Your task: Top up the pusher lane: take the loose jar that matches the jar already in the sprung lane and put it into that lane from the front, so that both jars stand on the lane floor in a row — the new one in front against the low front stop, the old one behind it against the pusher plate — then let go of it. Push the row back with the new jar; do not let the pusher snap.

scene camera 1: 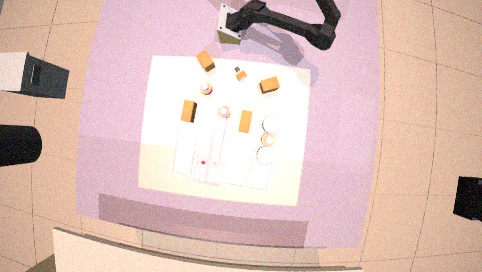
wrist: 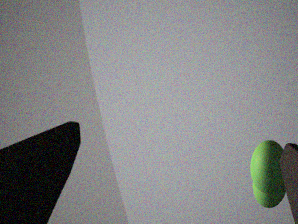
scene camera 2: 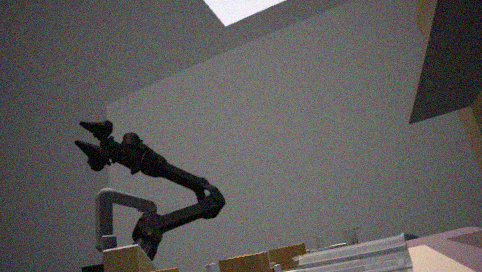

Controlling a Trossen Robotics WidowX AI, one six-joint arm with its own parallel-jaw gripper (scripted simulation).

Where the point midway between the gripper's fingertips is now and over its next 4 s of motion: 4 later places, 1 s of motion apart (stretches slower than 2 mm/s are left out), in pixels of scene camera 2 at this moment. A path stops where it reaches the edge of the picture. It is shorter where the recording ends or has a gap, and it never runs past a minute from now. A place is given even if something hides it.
My gripper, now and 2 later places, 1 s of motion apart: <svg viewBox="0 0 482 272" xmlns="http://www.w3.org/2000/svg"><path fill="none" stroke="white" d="M77 131L171 174L210 263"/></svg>
